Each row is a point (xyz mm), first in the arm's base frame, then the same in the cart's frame.
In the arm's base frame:
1: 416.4 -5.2 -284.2
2: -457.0 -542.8 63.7
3: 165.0 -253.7 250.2
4: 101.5 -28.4 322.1
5: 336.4 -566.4 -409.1
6: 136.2 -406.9 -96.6
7: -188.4 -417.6 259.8
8: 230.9 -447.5 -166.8
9: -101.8 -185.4 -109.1
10: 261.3 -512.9 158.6
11: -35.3 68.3 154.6
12: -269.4 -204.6 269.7
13: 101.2 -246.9 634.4
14: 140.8 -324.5 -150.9
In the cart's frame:
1: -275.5 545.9 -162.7
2: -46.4 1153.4 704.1
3: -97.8 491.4 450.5
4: 130.8 442.8 377.3
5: -692.5 820.0 134.0
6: -337.5 753.6 315.0
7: -20.4 800.2 675.2
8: -447.8 731.2 261.4
9: -51.5 890.1 241.1
10: -377.1 534.5 521.1
11: 206.4 622.1 242.2
12: 183.0 804.3 572.1
13: 101.4 315.6 735.4
14: -302.5 761.1 222.9

